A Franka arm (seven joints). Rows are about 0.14 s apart.
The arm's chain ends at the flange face. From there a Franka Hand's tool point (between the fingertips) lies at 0.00 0.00 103.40 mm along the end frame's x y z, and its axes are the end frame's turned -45 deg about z.
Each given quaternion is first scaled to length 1.
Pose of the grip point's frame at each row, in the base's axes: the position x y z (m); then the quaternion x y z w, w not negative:
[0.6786 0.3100 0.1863 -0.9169 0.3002 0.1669 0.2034]
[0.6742 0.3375 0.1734 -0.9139 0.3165 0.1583 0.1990]
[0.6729 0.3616 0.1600 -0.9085 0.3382 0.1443 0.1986]
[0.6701 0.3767 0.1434 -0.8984 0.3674 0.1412 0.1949]
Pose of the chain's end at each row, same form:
[0.6976 0.2611 0.2754 -0.7322 0.6282 0.2320 0.1240]
[0.6911 0.2895 0.2634 -0.7232 0.6421 0.2224 0.1233]
[0.6861 0.3142 0.2509 -0.7099 0.6601 0.2093 0.1283]
[0.6815 0.3298 0.2348 -0.6894 0.6832 0.2050 0.1260]

